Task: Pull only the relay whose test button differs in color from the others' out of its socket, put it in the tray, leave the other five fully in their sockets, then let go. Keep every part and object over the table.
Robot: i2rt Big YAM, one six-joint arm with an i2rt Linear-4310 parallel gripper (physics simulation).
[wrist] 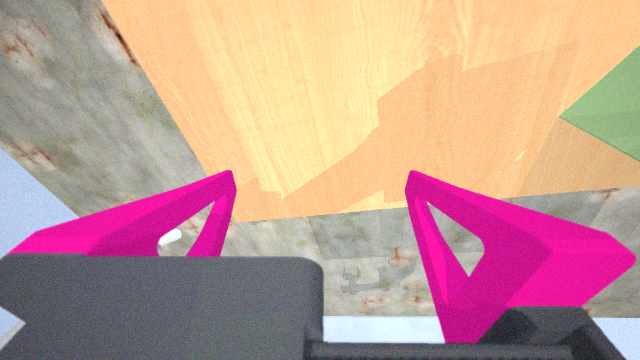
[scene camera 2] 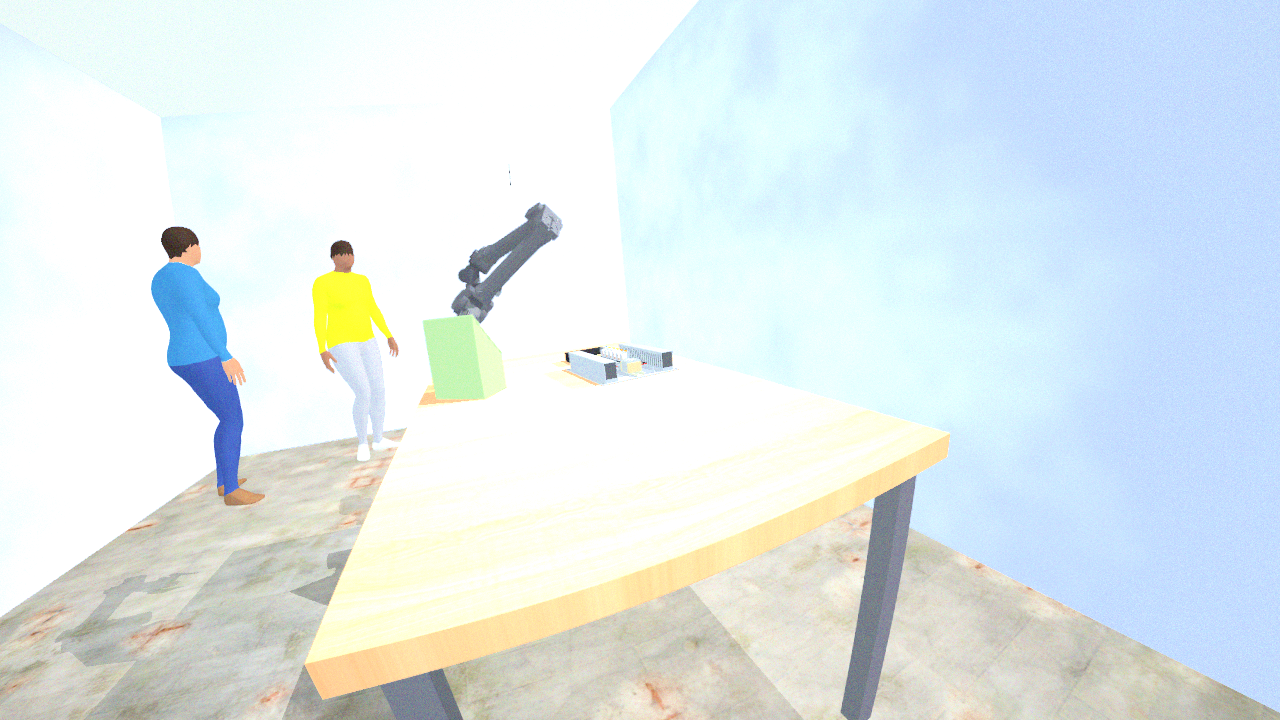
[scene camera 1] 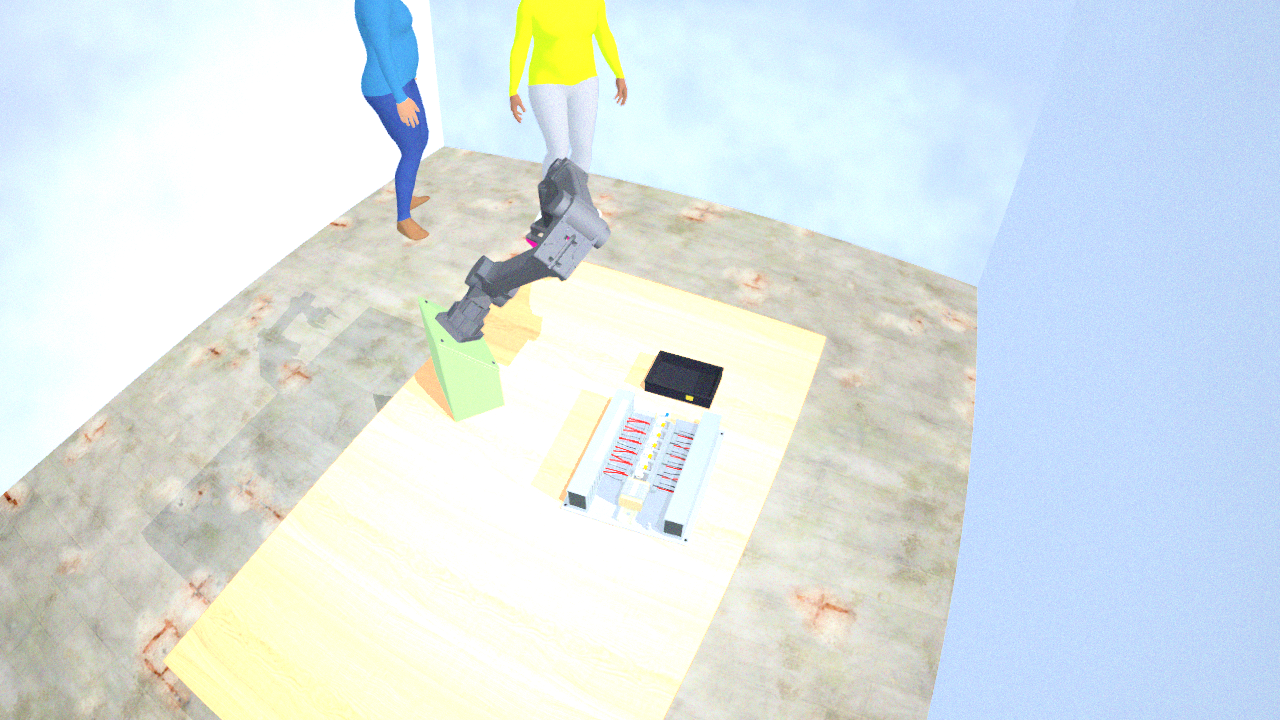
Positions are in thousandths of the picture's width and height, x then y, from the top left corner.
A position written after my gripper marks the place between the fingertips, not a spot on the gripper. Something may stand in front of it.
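Observation:
Visible: my gripper (wrist: 501,501); a black tray (scene camera 1: 539,528); a grey panel (scene camera 1: 473,706).

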